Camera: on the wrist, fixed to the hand. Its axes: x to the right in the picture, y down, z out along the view.
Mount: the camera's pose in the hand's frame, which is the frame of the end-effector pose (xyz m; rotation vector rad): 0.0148 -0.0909 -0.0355 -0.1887 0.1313 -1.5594
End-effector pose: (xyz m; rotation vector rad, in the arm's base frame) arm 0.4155 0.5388 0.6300 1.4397 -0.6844 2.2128
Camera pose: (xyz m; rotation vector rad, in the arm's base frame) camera 0.4371 0.6335 0.6475 1.0279 0.2916 0.9258
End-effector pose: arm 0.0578 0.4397 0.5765 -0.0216 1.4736 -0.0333
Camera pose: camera 0.0231 0.3485 0.5615 -1.3232 1.2539 -1.1602
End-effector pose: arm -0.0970 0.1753 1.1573 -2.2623 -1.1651 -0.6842
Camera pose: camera -0.1728 0.2077 1.2115 0.8928 2.5927 1.3394
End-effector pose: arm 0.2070 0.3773 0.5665 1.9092 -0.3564 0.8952
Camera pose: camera 0.2546 0.4547 0.5279 1.3335 0.9985 -0.1004
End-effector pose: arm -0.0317 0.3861 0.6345 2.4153 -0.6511 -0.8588
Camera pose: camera 0.0268 0.4572 0.5989 2.4158 1.5116 -1.1091
